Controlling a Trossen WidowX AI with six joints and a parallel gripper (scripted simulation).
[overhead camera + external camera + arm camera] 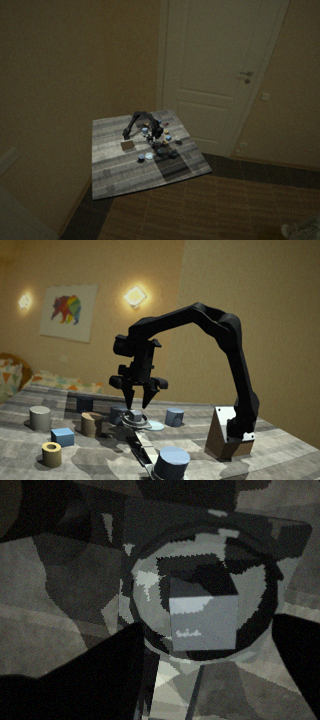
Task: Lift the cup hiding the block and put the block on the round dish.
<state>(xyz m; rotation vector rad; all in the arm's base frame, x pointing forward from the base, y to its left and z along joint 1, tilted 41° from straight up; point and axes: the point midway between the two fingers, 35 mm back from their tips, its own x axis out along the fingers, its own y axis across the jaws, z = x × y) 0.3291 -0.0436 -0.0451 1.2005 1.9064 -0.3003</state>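
My gripper tip is now 3 cm above the grey block. Also, from my gripper tip: balance beam 12 cm to the left, 7 cm below, 4 cm behind; then pale round dish 14 cm to the right, 11 cm below, 7 cm behind; then balance 12 cm to the left, 9 cm below, 4 cm behind.
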